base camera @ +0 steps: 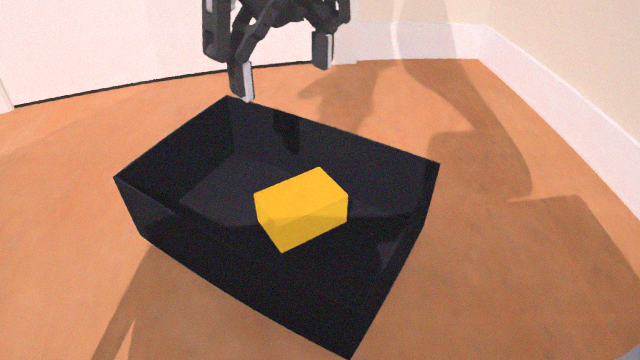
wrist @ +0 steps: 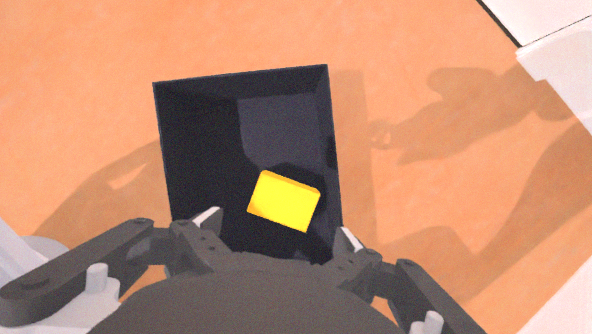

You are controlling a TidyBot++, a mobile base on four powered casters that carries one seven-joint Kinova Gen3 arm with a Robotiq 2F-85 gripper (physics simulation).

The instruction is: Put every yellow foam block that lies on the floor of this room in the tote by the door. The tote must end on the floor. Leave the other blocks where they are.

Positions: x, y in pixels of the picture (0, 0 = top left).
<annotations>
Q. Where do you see a tote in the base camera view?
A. At 191, 195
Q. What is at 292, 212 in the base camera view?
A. A yellow foam block.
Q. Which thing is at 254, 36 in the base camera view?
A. My gripper.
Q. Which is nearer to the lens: the tote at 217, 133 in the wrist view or the yellow foam block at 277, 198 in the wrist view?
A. The yellow foam block.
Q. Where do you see a white door frame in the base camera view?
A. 56, 56
</annotations>
